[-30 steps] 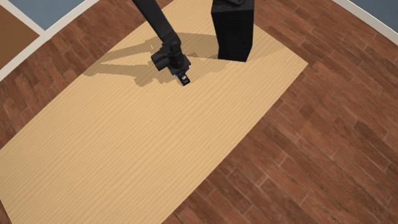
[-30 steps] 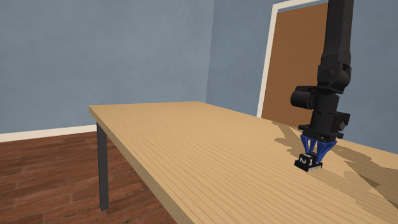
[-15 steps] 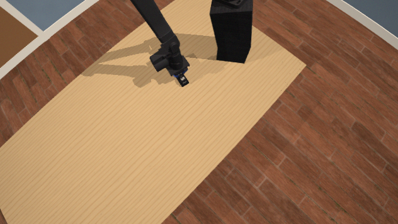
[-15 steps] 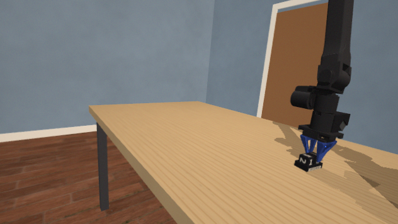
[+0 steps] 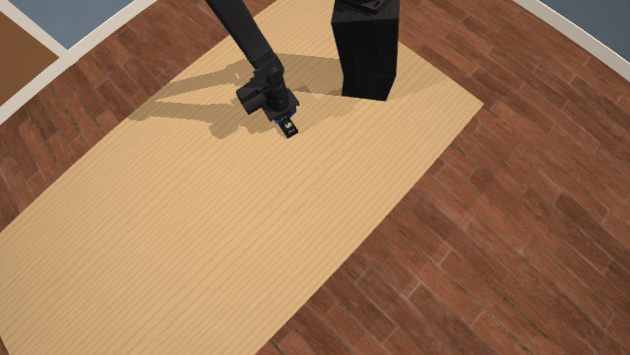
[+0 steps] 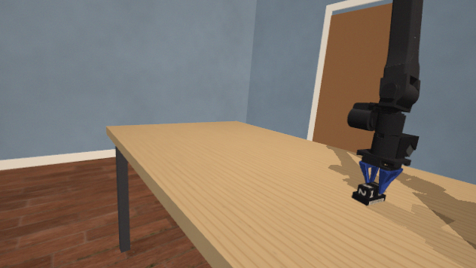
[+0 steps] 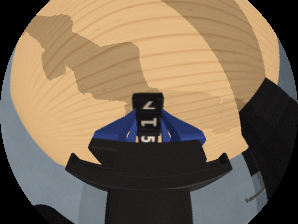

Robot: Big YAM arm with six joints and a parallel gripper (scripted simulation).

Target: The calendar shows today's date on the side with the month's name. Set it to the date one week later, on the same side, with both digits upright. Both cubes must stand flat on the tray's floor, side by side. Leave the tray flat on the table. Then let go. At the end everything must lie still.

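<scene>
My gripper is now right at the black date cube. From my hand the other things lie so: black tray (10 mm ahead, 20 mm to the left, 20 mm below); then black cube (10 mm ahead, 30 mm to the left, 10 mm below).
</scene>
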